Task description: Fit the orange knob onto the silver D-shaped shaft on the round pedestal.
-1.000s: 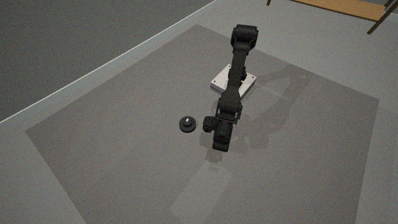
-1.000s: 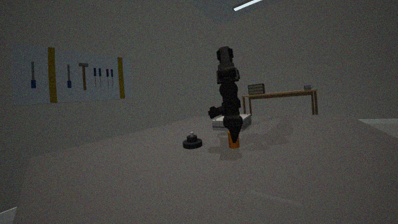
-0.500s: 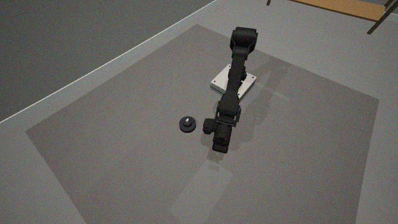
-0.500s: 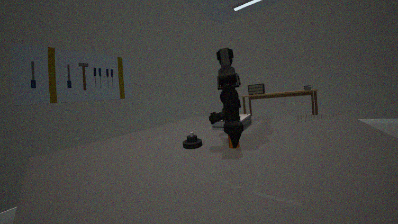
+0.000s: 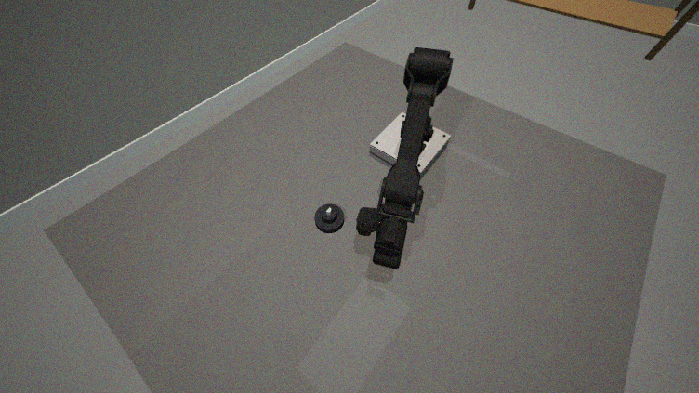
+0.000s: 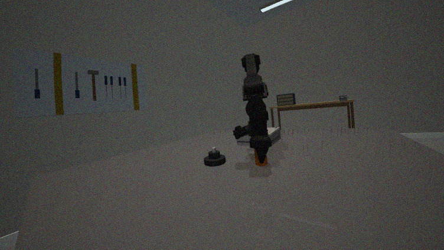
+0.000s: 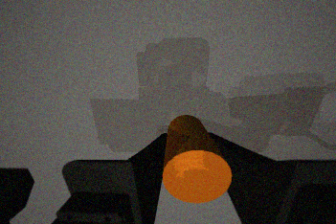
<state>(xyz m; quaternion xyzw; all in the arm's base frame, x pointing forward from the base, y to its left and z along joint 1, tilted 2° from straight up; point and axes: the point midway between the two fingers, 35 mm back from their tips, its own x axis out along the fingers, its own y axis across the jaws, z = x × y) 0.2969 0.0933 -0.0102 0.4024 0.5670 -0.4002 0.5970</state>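
The dark round pedestal lies 170 mm to the right of my gripper tip, 30 mm ahead of it and 20 mm above it. The rest, counted from my gripper tip: orange knob 30 mm above.
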